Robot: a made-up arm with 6 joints. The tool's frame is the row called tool.
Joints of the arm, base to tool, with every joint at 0 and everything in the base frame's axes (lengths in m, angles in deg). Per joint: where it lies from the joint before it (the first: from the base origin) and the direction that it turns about. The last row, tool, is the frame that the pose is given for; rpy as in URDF.
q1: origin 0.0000 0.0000 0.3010 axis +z
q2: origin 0.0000 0.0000 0.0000 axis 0 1 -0.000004
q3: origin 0.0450 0.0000 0.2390 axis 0 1 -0.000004
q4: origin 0.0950 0.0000 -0.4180 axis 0 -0.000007 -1
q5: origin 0.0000 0.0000 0.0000 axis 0 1 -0.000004
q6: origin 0.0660 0.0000 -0.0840 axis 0 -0.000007 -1
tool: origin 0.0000 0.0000 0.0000 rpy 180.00 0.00 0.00
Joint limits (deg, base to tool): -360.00..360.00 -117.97..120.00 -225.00..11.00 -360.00..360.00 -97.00..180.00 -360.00..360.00
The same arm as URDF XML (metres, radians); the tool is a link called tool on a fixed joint. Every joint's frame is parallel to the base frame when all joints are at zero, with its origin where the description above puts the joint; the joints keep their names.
<robot name="arm">
  <joint name="q1" type="revolute">
    <parent link="base"/>
    <child link="link1"/>
    <origin xyz="0.0000 0.0000 0.3010" rpy="0.0000 0.0000 0.0000"/>
    <axis xyz="0 0 1"/>
    <limit lower="-6.2832" upper="6.2832"/>
  </joint>
  <joint name="q2" type="revolute">
    <parent link="link1"/>
    <child link="link2"/>
    <origin xyz="0.0000 0.0000 0.0000" rpy="0.0000 0.0000 0.0000"/>
    <axis xyz="0 1 0"/>
    <limit lower="-2.0590" upper="2.0944"/>
  </joint>
  <joint name="q3" type="revolute">
    <parent link="link2"/>
    <child link="link3"/>
    <origin xyz="0.0450 0.0000 0.2390" rpy="0.0000 0.0000 0.0000"/>
    <axis xyz="0 1 0"/>
    <limit lower="-3.9270" upper="0.1920"/>
  </joint>
  <joint name="q4" type="revolute">
    <parent link="link3"/>
    <child link="link4"/>
    <origin xyz="0.0950 0.0000 -0.4180" rpy="0.0000 0.0000 0.0000"/>
    <axis xyz="0 0 -1"/>
    <limit lower="-6.2832" upper="6.2832"/>
  </joint>
  <joint name="q5" type="revolute">
    <parent link="link4"/>
    <child link="link5"/>
    <origin xyz="0.0000 0.0000 0.0000" rpy="0.0000 0.0000 0.0000"/>
    <axis xyz="0 1 0"/>
    <limit lower="-1.6930" upper="3.1416"/>
  </joint>
  <joint name="q6" type="revolute">
    <parent link="link5"/>
    <child link="link6"/>
    <origin xyz="0.0660 0.0000 -0.0840" rpy="0.0000 0.0000 0.0000"/>
    <axis xyz="0 0 -1"/>
    <limit lower="-6.2832" upper="6.2832"/>
  </joint>
  <joint name="tool_fixed" type="fixed">
    <parent link="link6"/>
    <child link="tool"/>
    <origin xyz="0.0000 0.0000 0.0000" rpy="3.1416 0.0000 0.0000"/>
  </joint>
  <link name="base"/>
  <link name="link1"/>
  <link name="link2"/>
  <link name="link3"/>
  <link name="link4"/>
  <link name="link5"/>
  <link name="link6"/>
  <link name="tool"/>
</robot>

